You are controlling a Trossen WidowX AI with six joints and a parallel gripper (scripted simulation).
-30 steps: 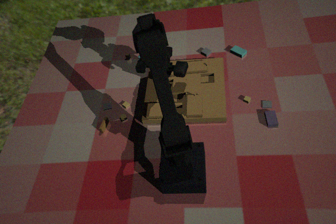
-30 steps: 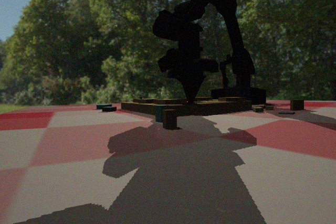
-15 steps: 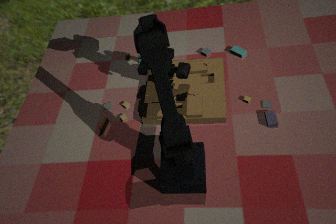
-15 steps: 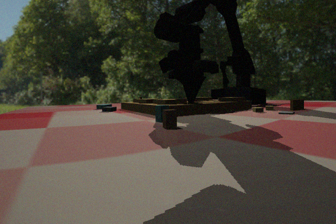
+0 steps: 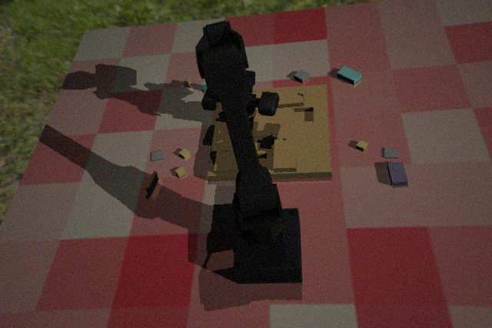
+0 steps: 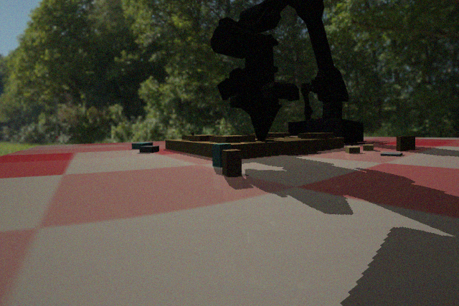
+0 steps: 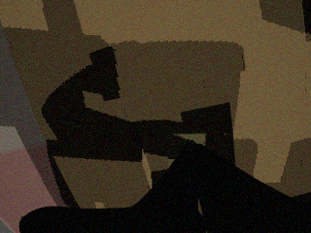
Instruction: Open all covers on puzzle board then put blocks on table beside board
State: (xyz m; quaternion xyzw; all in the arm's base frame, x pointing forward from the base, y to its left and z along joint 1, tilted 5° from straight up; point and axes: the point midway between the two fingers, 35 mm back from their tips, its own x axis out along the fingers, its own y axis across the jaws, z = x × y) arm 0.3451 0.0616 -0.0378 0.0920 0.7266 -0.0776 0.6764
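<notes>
Now: the tan puzzle board 50 mm to the right of my gripper tip and 30 mm behind it. Also, from my gripper tip: brown slab 230 mm to the left, 170 mm behind, 10 mm below; teal cube 170 mm ahead, 120 mm to the left, 10 mm below; purple block 350 mm to the right, 180 mm behind, 10 mm below.
</notes>
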